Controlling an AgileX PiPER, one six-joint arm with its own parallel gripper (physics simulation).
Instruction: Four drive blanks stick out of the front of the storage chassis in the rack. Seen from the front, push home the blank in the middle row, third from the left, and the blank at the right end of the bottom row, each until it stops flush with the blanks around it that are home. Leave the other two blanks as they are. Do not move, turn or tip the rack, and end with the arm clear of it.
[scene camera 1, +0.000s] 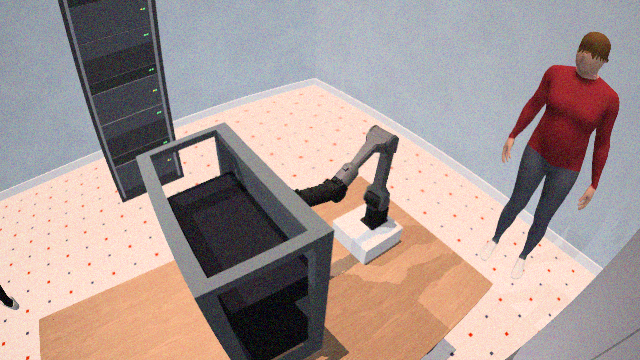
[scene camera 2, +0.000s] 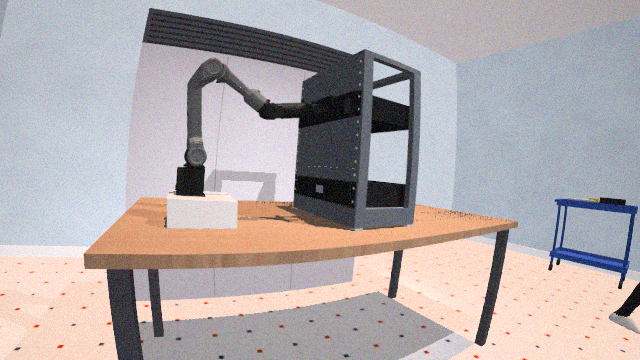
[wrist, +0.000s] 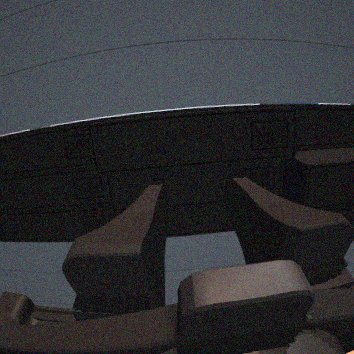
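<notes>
The rack (scene camera 1: 274, 182) (scene camera 2: 327, 145) stands upright on the table. The black storage chassis (scene camera 2: 345, 116) (wrist: 130, 155) sits in its upper part. In the wrist view, one blank (wrist: 327, 182) sticks out at the right, its lit top edge showing; its exact row is hard to tell. My gripper (wrist: 195, 189) is open, with nothing visible between its fingers, which stand in front of the chassis face, left of that blank. Contact cannot be judged. The fingers cover part of the lower rows. In scene camera 1 the rack hides the gripper; in scene camera 2 it merges with the dark chassis.
Grey panels lie above and below the chassis. A black unit (scene camera 2: 337, 192) sits low in the rack. The arm's white base block (scene camera 1: 367, 232) (scene camera 2: 202, 212) stands on the table (scene camera 1: 400, 300) (scene camera 2: 300, 255). A tall server cabinet (scene camera 1: 125, 107), a person in red (scene camera 1: 575, 115) and a blue cart (scene camera 2: 590, 256) stand away from the table.
</notes>
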